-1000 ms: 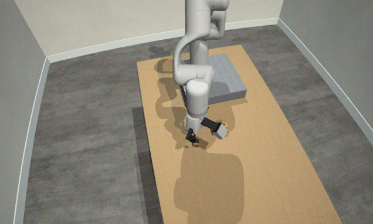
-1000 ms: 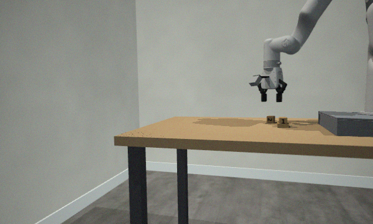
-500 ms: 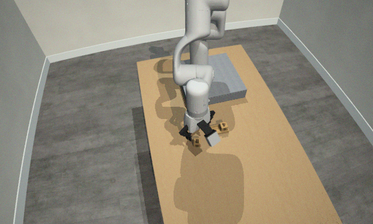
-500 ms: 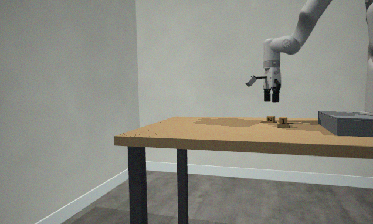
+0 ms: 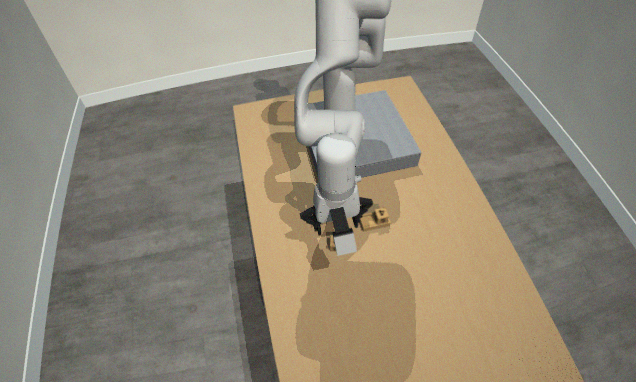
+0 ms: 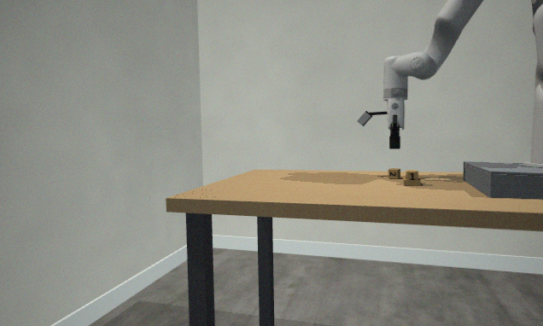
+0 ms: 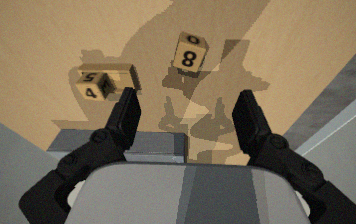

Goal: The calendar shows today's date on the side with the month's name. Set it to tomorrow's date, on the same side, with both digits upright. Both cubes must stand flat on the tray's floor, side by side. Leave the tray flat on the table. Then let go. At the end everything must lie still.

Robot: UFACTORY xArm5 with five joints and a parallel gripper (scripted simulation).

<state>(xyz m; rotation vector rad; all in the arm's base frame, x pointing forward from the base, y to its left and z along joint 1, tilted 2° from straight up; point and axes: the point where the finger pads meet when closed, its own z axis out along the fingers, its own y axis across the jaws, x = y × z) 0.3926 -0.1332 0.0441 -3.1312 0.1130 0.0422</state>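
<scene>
My gripper is now 90 mm above the wooden cube. The rest, counted from my hand: wooden tray (40 mm behind, 120 mm to the left, 100 mm below).
</scene>
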